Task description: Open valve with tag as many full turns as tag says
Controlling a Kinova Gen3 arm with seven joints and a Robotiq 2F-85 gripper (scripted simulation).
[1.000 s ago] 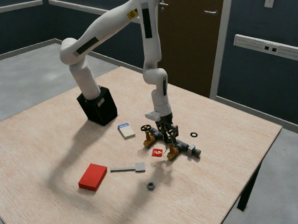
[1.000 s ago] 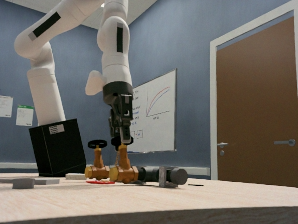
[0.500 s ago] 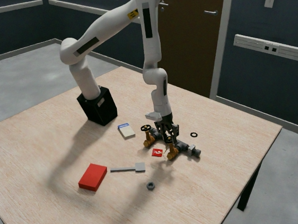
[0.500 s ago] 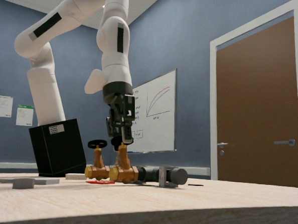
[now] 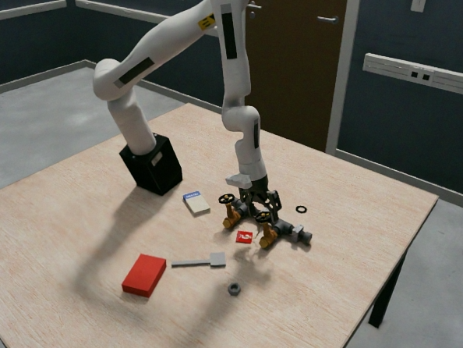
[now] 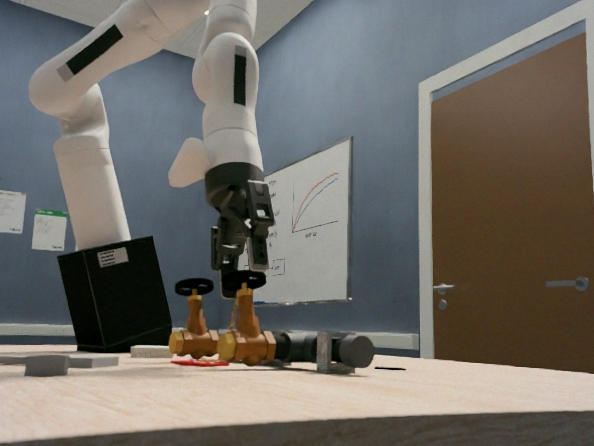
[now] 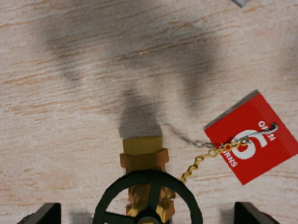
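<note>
Right now the red tag is 10 cm below my hand, 6 cm behind it and 3 cm to the right of it. Also, from my hand: red block (35 cm to the right, 13 cm behind, 8 cm below); then white card box (29 cm behind, 9 cm below, 3 cm to the right); then grey t-shaped tool (19 cm to the right, 9 cm below, 6 cm behind).
</note>
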